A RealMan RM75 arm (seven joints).
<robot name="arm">
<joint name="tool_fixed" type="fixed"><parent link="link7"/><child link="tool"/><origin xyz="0 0 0" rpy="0 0 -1.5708"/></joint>
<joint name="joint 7" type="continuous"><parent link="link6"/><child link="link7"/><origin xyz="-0.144 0 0" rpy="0 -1.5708 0"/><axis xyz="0 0 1"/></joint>
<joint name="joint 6" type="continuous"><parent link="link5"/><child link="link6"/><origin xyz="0 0 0" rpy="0 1.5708 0"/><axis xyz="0 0 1"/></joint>
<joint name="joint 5" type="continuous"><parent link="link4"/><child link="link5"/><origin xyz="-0.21 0 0" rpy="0 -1.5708 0"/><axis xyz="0 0 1"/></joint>
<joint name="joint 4" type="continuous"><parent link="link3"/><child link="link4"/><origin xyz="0 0 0" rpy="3.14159 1.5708 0"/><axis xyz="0 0 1"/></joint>
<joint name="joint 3" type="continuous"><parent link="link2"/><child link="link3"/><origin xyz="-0.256 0 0" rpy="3.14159 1.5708 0"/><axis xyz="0 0 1"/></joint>
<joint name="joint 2" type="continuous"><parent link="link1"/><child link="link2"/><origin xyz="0 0 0" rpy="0 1.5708 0"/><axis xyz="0 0 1"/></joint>
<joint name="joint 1" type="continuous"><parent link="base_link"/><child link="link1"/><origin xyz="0 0 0.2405" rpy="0 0 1.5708"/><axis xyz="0 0 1"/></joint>
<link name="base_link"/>
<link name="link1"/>
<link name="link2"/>
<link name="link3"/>
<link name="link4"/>
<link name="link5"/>
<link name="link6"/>
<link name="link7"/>
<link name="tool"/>
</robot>
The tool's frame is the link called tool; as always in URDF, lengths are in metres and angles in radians. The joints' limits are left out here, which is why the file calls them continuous.
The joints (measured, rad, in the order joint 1, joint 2, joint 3, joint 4, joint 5, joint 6, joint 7), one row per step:
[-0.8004, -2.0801, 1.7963, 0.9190, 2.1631, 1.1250, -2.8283]
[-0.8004, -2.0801, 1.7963, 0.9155, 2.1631, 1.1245, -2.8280]
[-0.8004, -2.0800, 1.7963, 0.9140, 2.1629, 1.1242, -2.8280]
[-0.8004, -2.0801, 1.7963, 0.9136, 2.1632, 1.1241, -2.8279]
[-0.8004, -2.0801, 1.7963, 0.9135, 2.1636, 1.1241, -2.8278]
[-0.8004, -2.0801, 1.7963, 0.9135, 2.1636, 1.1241, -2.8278]
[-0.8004, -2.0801, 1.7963, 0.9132, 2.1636, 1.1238, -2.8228]
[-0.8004, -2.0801, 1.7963, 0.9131, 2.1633, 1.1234, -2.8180]
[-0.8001, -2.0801, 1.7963, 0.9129, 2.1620, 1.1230, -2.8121]
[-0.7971, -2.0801, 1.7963, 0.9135, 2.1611, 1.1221, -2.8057]
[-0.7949, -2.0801, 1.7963, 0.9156, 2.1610, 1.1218, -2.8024]
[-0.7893, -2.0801, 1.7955, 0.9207, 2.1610, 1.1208, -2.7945]
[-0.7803, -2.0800, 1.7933, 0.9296, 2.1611, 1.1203, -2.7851]
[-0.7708, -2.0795, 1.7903, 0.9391, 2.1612, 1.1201, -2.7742]
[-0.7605, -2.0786, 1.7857, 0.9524, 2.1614, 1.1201, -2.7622]
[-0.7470, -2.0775, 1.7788, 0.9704, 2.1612, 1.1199, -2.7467]
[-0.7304, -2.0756, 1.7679, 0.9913, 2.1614, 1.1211, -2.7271]
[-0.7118, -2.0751, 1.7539, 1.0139, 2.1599, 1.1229, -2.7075]
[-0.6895, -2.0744, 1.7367, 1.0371, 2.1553, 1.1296, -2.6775]
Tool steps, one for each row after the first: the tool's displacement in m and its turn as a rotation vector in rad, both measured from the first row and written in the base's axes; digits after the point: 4 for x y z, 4 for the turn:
[-0.0009, 0.0000, -0.0001, -0.0002, 0.0016, 0.0026]
[-0.0013, 0.0000, -0.0002, -0.0002, 0.0021, 0.0039]
[-0.0015, 0.0000, -0.0002, -0.0002, 0.0024, 0.0039]
[-0.0015, 0.0000, -0.0002, -0.0001, 0.0028, 0.0037]
[-0.0015, 0.0000, -0.0002, -0.0001, 0.0028, 0.0037]
[-0.0016, 0.0000, -0.0002, -0.0012, 0.0032, -0.0009]
[-0.0016, 0.0001, -0.0002, -0.0021, 0.0032, -0.0054]
[-0.0016, 0.0000, -0.0003, -0.0035, 0.0024, -0.0102]
[-0.0023, -0.0003, -0.0003, -0.0044, 0.0014, -0.0137]
[-0.0024, -0.0005, -0.0002, -0.0046, 0.0003, -0.0165]
[-0.0029, -0.0009, 0.0001, -0.0042, -0.0025, -0.0228]
[-0.0035, -0.0015, 0.0008, -0.0029, -0.0076, -0.0296]
[-0.0041, -0.0020, 0.0018, -0.0013, -0.0129, -0.0374]
[-0.0041, -0.0021, 0.0033, 0.0022, -0.0204, -0.0479]
[-0.0037, -0.0022, 0.0055, 0.0079, -0.0311, -0.0615]
[-0.0039, -0.0019, 0.0088, 0.0159, -0.0433, -0.0766]
[-0.0038, -0.0018, 0.0123, 0.0253, -0.0597, -0.0889]
[-0.0047, -0.0025, 0.0164, 0.0310, -0.0775, -0.1045]

